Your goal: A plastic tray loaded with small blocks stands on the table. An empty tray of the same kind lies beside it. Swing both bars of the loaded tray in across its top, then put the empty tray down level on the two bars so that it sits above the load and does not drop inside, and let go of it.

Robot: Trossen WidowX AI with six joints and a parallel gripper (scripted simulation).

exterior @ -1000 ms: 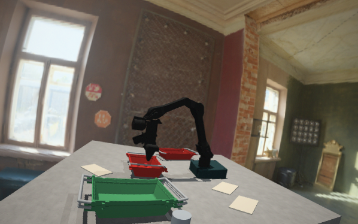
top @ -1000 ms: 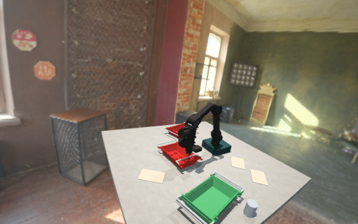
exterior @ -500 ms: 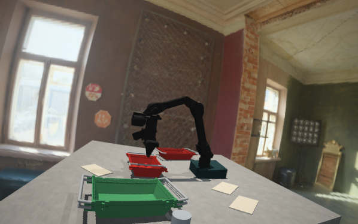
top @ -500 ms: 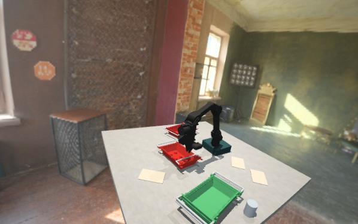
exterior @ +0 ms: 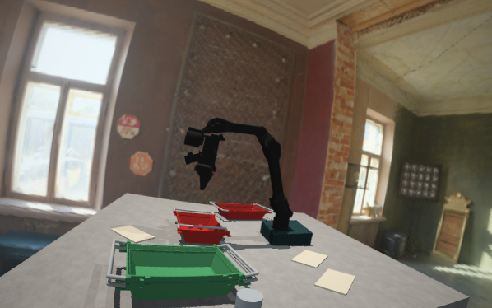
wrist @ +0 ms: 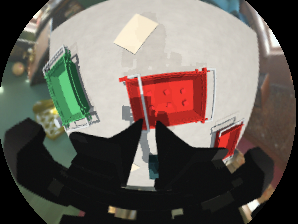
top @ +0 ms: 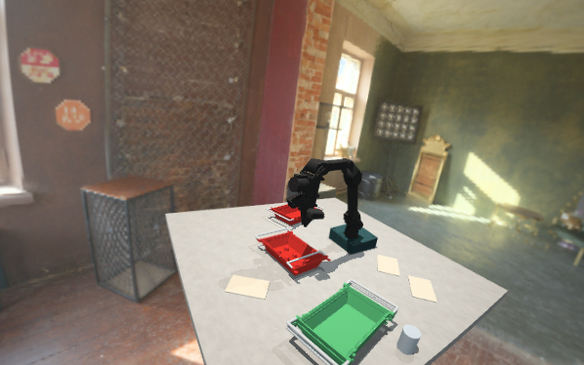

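Right now my gripper tip is 520 mm to the left of the red tray, 170 mm past it and 160 mm above it.
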